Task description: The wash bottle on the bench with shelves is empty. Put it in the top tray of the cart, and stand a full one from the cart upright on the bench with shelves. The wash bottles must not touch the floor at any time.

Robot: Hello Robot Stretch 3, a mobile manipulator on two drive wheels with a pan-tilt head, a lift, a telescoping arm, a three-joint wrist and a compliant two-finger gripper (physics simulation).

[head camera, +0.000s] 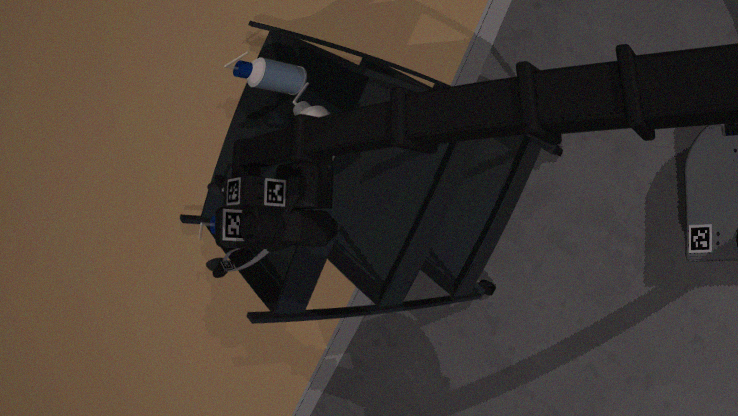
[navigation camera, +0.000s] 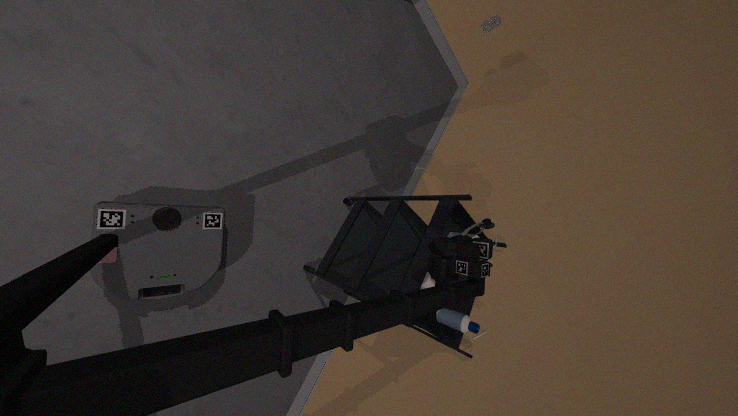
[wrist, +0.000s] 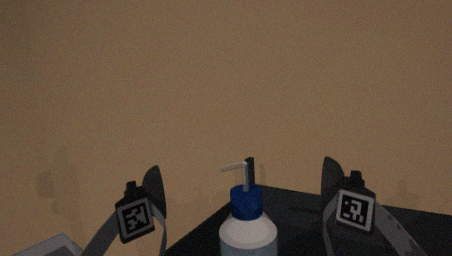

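Seen in the pictures: gripper, fingertip midpoint: (head camera: 212, 226) (wrist: 241, 180); robot's base at its link origin: (navigation camera: 167, 217).
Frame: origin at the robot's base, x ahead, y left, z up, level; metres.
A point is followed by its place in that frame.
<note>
The dark cart (head camera: 309, 283) {x 0.065, y -0.757, z 0.677 m} (navigation camera: 445, 207) {x 0.091, y -0.773, z 0.699 m} (wrist: 300, 210) {x -0.128, y -1.022, z 0.696 m} stands by the tan wall. A blue-capped wash bottle (head camera: 212, 224) {x -0.030, y -0.870, z 0.812 m} (wrist: 248, 240) {x -0.029, y -0.847, z 0.769 m} stands upright in its top tray, mostly hidden by the wrist in the head view. My gripper (head camera: 216, 225) {x -0.025, y -0.833, z 0.833 m} (wrist: 241, 180) {x -0.025, y -0.833, z 0.833 m} is open, one finger on each side of this bottle, with gaps visible in the wrist view. A second blue-capped bottle (head camera: 281, 76) {x -0.301, y -0.800, z 0.723 m} (navigation camera: 453, 319) {x -0.299, y -0.801, z 0.734 m} stands in the same tray. A whitish wash bottle (head camera: 311, 110) {x -0.219, y -0.718, z 0.714 m} (navigation camera: 427, 281) {x -0.152, y -0.664, z 0.721 m} lies in the tray, partly hidden by my arm. The bench with shelves does not show.
My arm (head camera: 475, 108) {x -0.100, y -0.252, z 0.947 m} (navigation camera: 217, 346) {x -0.081, y -0.043, z 0.949 m} reaches across the cart. My base (head camera: 708, 201) {x -0.080, y -0.107, z 0.160 m} (navigation camera: 170, 253) {x -0.113, y -0.014, z 0.160 m} is on the grey floor (head camera: 583, 268) {x 0.064, y -0.503, z 0.000 m} (navigation camera: 206, 93) {x 0.510, y -0.101, z 0.000 m}. The tan wall (head camera: 103, 155) {x -0.161, y -1.054, z 1.004 m} (navigation camera: 620, 180) {x 0.226, y -1.299, z 1.080 m} (wrist: 225, 75) {x -0.008, y -1.151, z 0.947 m} rises behind the cart. A pale-edged object (wrist: 55, 241) {x 1.188, y -1.840, z 0.056 m} shows at the wrist view's lower left.
</note>
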